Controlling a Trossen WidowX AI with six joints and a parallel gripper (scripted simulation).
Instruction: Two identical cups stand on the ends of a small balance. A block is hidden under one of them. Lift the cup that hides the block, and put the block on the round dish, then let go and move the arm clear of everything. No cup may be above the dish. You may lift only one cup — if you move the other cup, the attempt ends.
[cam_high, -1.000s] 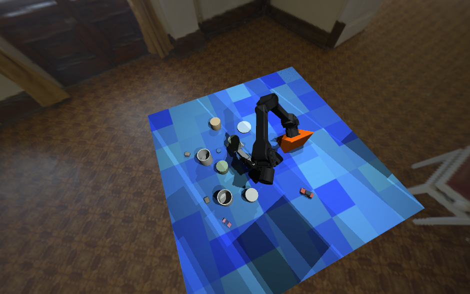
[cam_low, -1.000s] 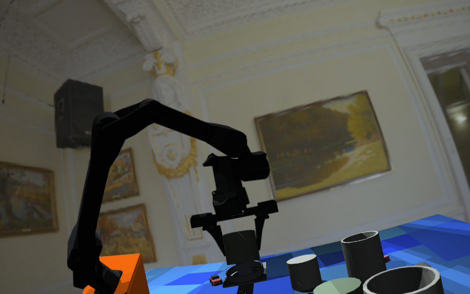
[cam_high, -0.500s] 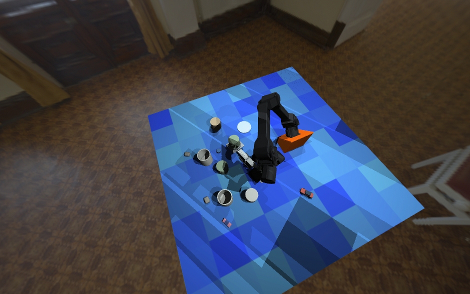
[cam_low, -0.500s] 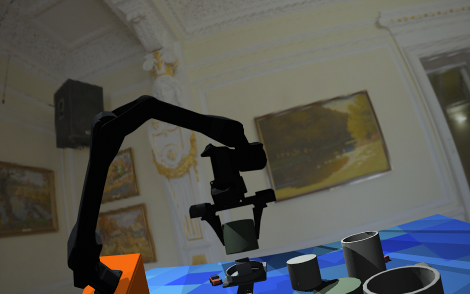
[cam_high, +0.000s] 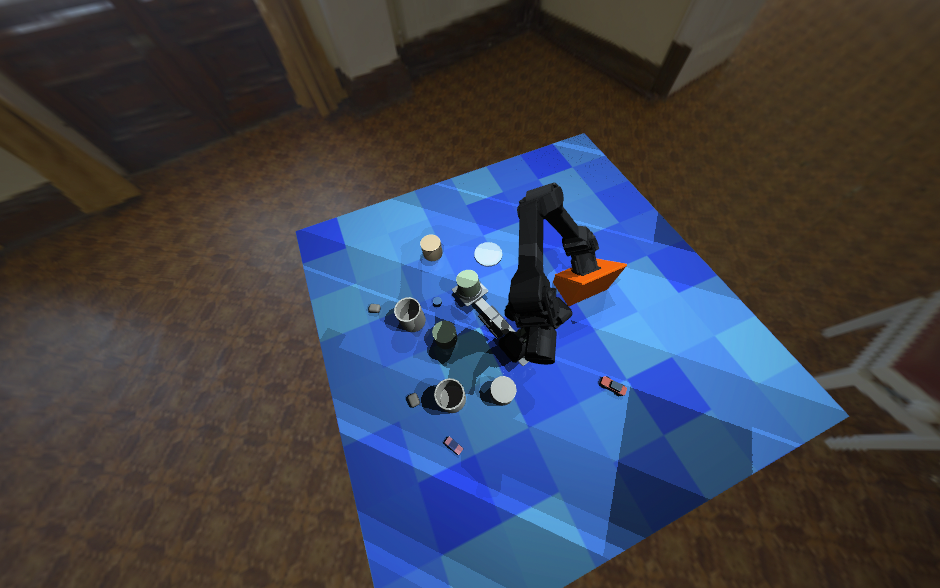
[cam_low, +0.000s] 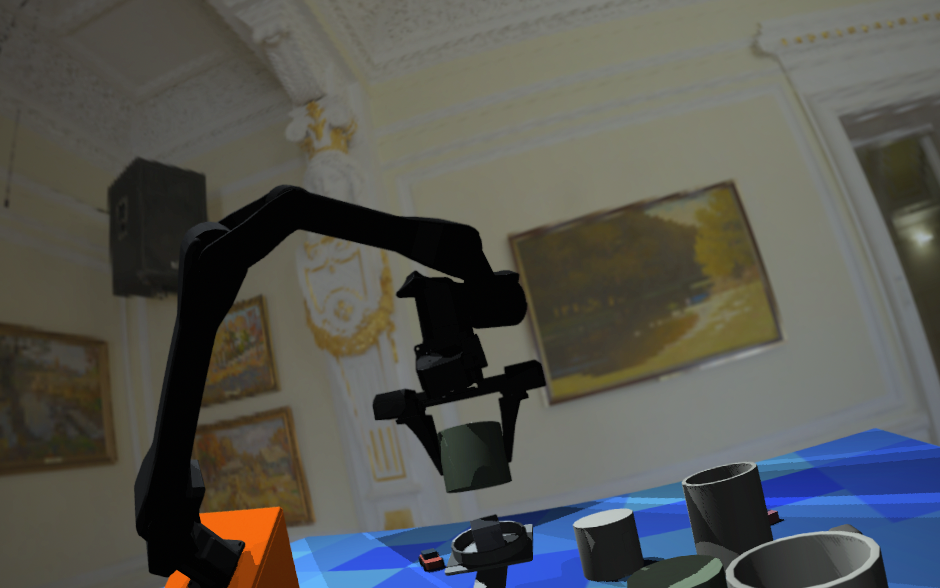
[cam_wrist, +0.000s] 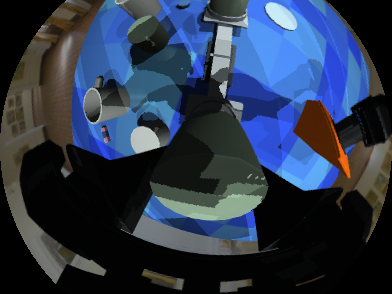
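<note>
The round pale dish is 4 cm behind my gripper tip, 38 cm to the right of it and 16 cm below it. Also, from my gripper tip: toy car (20 cm behind, 18 cm to the left, 15 cm below); then tan cylinder (14 cm ahead, 48 cm to the right, 12 cm below); then white cylinder (12 cm ahead, 7 cm to the left, 12 cm below).
</note>
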